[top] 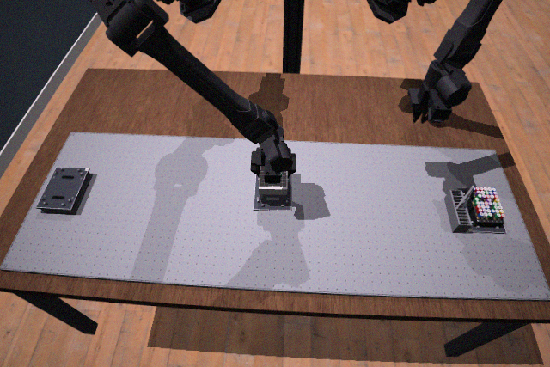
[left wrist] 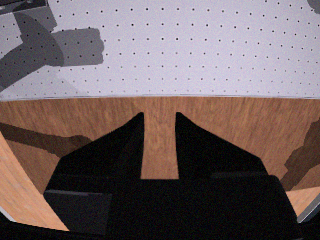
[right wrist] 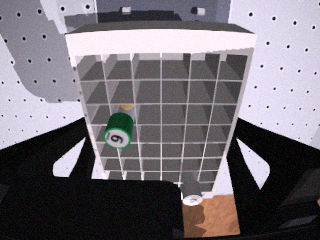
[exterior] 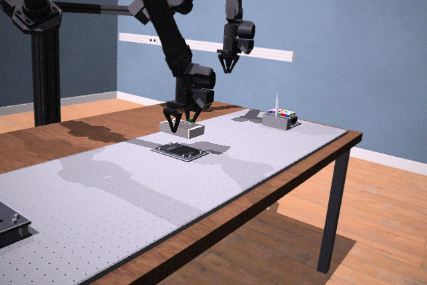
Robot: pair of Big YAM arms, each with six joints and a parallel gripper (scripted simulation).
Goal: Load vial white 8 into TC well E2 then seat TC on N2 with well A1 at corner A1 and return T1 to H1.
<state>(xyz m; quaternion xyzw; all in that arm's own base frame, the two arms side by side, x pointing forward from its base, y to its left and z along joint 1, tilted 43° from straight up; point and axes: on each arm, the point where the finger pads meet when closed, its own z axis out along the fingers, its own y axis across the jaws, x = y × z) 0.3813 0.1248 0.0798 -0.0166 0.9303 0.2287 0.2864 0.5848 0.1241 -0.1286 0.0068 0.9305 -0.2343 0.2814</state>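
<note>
Now: right hand right at the tube carrier TC. The rest, counted from my right hand: forceps holder H1: 58 cm to the left, 10 cm ahead, 7 cm below.
</note>
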